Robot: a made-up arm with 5 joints.
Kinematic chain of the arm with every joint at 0, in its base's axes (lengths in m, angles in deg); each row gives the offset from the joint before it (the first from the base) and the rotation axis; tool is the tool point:
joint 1: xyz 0 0 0.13 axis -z
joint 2: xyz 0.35 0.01 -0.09 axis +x
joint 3: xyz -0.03 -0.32 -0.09 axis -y
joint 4: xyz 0 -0.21 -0.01 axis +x
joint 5: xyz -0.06 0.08 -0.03 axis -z
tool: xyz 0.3 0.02 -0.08
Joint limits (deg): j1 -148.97..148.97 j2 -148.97..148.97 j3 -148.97..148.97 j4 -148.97..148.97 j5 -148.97..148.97
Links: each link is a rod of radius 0.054 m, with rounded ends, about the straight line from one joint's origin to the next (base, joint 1, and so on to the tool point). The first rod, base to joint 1, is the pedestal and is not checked.
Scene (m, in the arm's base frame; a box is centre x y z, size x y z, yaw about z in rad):
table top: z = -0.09
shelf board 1: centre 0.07 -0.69 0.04 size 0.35 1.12 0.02 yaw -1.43
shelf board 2: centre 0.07 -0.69 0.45 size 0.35 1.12 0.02 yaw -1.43
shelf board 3: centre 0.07 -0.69 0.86 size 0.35 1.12 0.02 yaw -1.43
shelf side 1: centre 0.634 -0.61 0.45 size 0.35 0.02 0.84 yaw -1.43
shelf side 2: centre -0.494 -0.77 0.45 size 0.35 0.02 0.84 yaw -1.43
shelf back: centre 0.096 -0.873 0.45 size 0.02 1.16 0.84 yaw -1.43
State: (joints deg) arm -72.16 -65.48 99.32 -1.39 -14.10
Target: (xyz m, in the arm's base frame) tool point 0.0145 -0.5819 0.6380
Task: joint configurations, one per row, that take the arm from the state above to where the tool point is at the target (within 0.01 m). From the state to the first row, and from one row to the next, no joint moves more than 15 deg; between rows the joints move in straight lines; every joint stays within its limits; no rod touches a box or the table.
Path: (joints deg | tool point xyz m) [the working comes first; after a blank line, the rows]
Joints at the target: 43.58 -96.04 15.26 -76.70 -77.54
Straight joint move there: touches shelf board 2, shelf side 1.

1: -63.47 -71.26 90.53 -14.19 -21.44 | 0.2055 0.4403 0.4159
2: -54.79 -77.04 81.73 -26.99 -28.78 | 0.3277 0.4583 0.4107
3: -46.10 -82.82 72.94 -39.79 -36.12 | 0.4673 0.4211 0.4268
4: -37.41 -88.60 64.15 -52.58 -43.46 | 0.5897 0.3268 0.4720
5: -28.72 -94.38 55.36 -65.38 -50.80 | 0.6619 0.1945 0.5481
6: -20.04 -100.16 46.56 -78.18 -58.14 | 0.6646 0.0602 0.6484
7: -11.35 -105.94 37.77 -90.98 -65.49 | 0.6014 -0.0349 0.7584
8: 2.38 -103.47 32.14 -87.41 -68.50 | 0.5392 -0.2525 0.7384
9: 16.12 -100.99 26.52 -83.84 -71.51 | 0.4055 -0.4295 0.7110
10: 29.85 -98.52 20.89 -80.27 -74.52 | 0.2215 -0.5433 0.6771
11: 43.58 -96.04 15.26 -76.70 -77.54 | 0.0145 -0.5819 0.6379

